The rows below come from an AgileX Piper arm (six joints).
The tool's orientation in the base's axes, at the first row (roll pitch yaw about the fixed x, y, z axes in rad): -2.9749 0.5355 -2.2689
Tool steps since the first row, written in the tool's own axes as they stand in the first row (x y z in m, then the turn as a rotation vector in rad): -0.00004 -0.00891 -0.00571 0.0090 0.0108 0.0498; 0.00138 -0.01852 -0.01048 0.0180 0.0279 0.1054; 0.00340 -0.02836 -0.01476 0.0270 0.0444 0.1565; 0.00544 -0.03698 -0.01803 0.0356 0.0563 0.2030; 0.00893 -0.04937 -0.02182 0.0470 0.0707 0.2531
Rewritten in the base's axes. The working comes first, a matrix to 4 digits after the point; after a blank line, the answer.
The tool's axes in the first row as the columns of a matrix, in the base's axes (used below as rounded here):
-0.5528 -0.7010 0.4505
-0.6588 0.6987 0.2788
-0.5103 -0.1427 -0.8481

0.00370 -0.00779 0.00613 0.0099 0.0155 -0.0484; 0.00750 -0.01677 0.01083 0.0180 0.0370 -0.1026; 0.01135 -0.02617 0.01483 0.0245 0.0569 -0.1528; 0.01479 -0.03445 0.01779 0.0323 0.0725 -0.1984; 0.01984 -0.04646 0.02099 0.0385 0.0890 -0.2487
